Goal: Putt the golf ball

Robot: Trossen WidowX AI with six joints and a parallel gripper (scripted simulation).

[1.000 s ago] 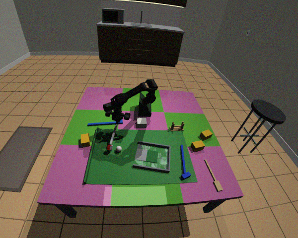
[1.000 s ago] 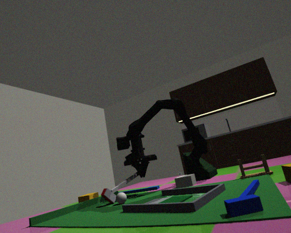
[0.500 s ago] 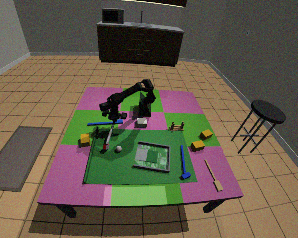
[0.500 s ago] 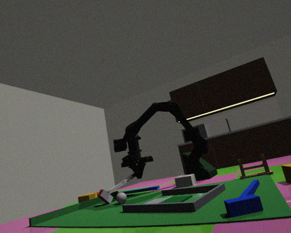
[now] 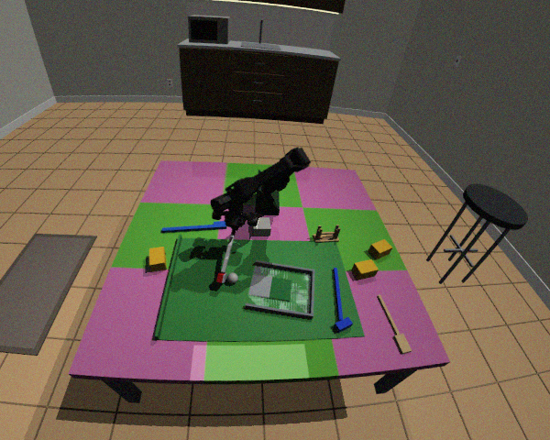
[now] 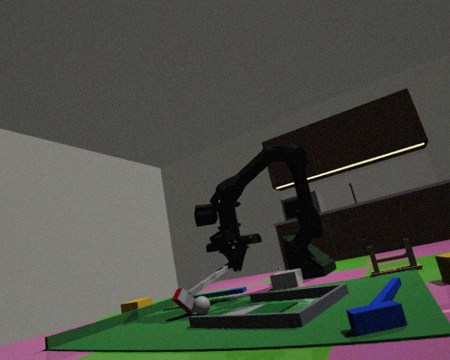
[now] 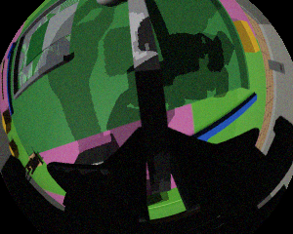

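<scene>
My gripper tip is now 110 mm short of the red putter and 30 mm to the left of it. The rest, counted from my gripper tip: grey frame (270 mm ahead, 180 mm to the left, 70 mm below); then white golf ball (220 mm ahead, 20 mm to the right, 50 mm below); then green mat (230 mm ahead, 90 mm to the left, 80 mm below).
</scene>
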